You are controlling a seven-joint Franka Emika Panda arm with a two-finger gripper.
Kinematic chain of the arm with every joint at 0, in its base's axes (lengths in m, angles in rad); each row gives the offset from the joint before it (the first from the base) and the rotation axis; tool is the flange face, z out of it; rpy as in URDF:
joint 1: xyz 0 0 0.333 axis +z
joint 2: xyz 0 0 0 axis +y
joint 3: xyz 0 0 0.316 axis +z
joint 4: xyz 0.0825 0 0 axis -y
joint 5: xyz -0.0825 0 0.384 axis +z
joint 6: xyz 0 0 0 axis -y
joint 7: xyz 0.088 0 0 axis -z
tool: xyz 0 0 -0.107 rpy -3.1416 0 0
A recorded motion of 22 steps. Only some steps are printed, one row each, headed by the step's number.
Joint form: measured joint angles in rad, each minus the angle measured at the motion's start. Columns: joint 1, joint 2, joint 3, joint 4, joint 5, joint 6, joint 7.
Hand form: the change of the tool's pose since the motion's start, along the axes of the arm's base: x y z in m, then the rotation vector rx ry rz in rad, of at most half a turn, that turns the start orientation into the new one. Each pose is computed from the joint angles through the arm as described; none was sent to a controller.
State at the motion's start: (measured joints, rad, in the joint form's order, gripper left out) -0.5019 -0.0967 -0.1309 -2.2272 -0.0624 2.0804 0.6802
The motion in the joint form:
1: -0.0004 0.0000 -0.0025 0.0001 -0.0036 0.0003 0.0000
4: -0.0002 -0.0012 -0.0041 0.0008 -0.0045 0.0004 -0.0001
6: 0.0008 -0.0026 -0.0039 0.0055 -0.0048 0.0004 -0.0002
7: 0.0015 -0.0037 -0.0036 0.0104 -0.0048 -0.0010 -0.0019
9: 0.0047 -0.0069 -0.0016 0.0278 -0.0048 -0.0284 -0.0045
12: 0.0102 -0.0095 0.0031 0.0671 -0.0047 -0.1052 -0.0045
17: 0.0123 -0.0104 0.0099 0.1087 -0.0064 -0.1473 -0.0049
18: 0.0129 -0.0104 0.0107 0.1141 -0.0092 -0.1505 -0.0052
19: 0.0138 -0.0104 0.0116 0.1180 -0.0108 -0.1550 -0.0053
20: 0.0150 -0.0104 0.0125 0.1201 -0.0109 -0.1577 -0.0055
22: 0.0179 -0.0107 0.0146 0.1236 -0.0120 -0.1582 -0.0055
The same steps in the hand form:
1: -0.0009 -0.0014 0.0001 -0.0025 0.0013 -0.0010
4: -0.0013 -0.0020 0.0010 -0.0040 0.0000 -0.0018
6: -0.0002 -0.0022 0.0038 -0.0077 -0.0048 -0.0004
7: 0.0009 -0.0024 0.0065 -0.0103 -0.0086 0.0022
9: 0.0029 -0.0010 0.0137 -0.0067 -0.0027 0.0085
12: 0.0055 0.0025 0.0268 0.0117 0.0269 0.0147
17: 0.0110 0.0034 0.0431 0.0085 0.0285 0.0221
18: 0.0118 0.0034 0.0454 0.0050 0.0283 0.0247
19: 0.0125 0.0038 0.0468 0.0040 0.0297 0.0270
20: 0.0132 0.0046 0.0476 0.0041 0.0303 0.0292
22: 0.0151 0.0063 0.0493 0.0011 0.0283 0.0345

